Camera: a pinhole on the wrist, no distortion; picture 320 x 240 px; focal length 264.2 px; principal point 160.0 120.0 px. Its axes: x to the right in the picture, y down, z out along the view. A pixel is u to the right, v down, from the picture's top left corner.
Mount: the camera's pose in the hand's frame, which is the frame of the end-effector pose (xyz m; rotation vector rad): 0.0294 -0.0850 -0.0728 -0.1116 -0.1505 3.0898
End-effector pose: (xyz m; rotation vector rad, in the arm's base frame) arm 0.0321 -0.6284 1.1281 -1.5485 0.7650 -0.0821
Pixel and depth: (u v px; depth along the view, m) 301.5 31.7 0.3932
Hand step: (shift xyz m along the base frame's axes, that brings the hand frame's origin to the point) -0.0114 0.3760 0.0132
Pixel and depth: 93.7 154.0 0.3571
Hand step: 0.2770 0.1864 0.0748
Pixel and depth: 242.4 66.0 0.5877
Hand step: 0.1052 0.5344 0.0067
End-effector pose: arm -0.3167 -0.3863 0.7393 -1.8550 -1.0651 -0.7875
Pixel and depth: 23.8 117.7 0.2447
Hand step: -0.0199 0.2411 0.0705
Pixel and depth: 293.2 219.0 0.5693
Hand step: -0.3870 0.3845 -0.3384
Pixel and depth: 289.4 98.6 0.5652
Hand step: -0.1459 0.3372 -0.4214
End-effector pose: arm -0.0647 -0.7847 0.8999 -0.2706 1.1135 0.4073
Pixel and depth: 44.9 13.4 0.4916
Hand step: 0.4213 0.2717 -0.0062
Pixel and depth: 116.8 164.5 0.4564
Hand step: 0.4246 -0.0201 0.1002
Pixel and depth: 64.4 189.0 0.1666
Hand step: 0.1693 -0.0802 -0.0281
